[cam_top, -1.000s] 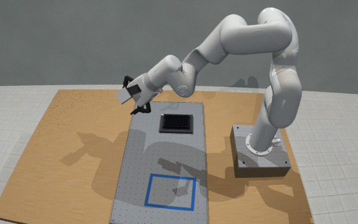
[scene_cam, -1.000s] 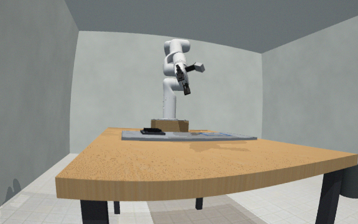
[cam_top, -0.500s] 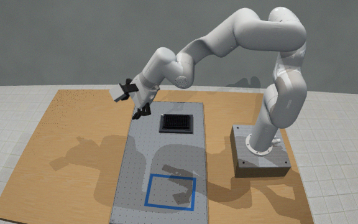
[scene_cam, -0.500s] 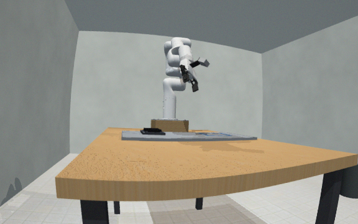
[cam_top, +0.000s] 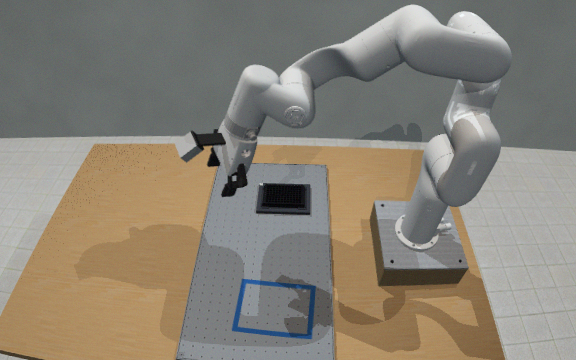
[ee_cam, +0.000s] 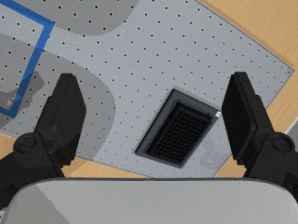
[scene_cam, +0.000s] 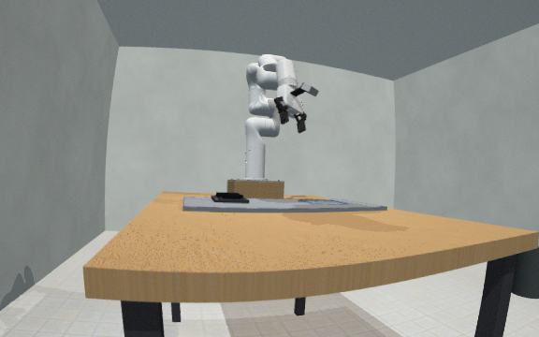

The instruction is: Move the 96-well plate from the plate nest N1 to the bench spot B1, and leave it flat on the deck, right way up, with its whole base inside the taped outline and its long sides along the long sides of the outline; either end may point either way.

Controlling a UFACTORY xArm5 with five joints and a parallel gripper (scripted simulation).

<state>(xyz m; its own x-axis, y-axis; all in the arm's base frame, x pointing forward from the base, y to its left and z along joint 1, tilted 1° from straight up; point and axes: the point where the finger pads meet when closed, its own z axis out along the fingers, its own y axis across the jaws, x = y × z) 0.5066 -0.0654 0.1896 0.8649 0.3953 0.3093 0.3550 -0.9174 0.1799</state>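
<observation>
My hand is 260 mm above the 96-well plate, 170 mm to the left of it and 160 mm past it. The rest, counted from my hand: dark plate nest: 270 mm below, 170 mm to the right, 160 mm behind.
</observation>
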